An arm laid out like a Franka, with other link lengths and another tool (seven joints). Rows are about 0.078 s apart.
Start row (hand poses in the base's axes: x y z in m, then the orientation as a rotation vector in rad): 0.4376 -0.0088 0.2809 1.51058 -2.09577 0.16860
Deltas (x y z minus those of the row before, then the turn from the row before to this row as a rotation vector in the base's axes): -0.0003 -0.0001 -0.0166 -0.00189 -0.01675 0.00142; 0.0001 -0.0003 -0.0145 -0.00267 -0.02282 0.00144; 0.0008 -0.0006 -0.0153 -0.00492 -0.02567 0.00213; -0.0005 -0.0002 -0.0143 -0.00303 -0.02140 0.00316; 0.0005 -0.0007 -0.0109 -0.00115 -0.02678 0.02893; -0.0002 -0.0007 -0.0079 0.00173 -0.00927 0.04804; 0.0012 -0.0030 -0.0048 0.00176 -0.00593 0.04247; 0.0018 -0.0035 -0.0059 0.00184 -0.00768 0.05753; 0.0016 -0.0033 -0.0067 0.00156 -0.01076 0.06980; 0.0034 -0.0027 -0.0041 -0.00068 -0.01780 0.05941; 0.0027 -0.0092 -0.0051 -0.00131 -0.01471 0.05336; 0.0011 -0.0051 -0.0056 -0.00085 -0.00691 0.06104
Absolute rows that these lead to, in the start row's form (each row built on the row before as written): 0.4373 -0.0089 0.2643 1.51457 -2.10709 0.18431; 0.4374 -0.0092 0.2498 1.51931 -2.12275 0.20577; 0.4382 -0.0098 0.2345 1.52395 -2.13909 0.23227; 0.4377 -0.0100 0.2202 1.52982 -2.15206 0.25389; 0.4382 -0.0107 0.2093 1.56634 -2.15123 0.28687; 0.4380 -0.0114 0.2014 1.62246 -2.12361 0.30849; 0.4392 -0.0144 0.1966 1.67141 -2.09655 0.32537; 0.4410 -0.0179 0.1907 1.73669 -2.05778 0.34840; 0.4426 -0.0212 0.1840 1.81467 -2.00894 0.37824; 0.4460 -0.0239 0.1799 1.88030 -1.96987 0.41398; 0.4487 -0.0331 0.1748 1.93788 -1.93177 0.44544; 0.4498 -0.0382 0.1692 2.00176 -1.88047 0.47033
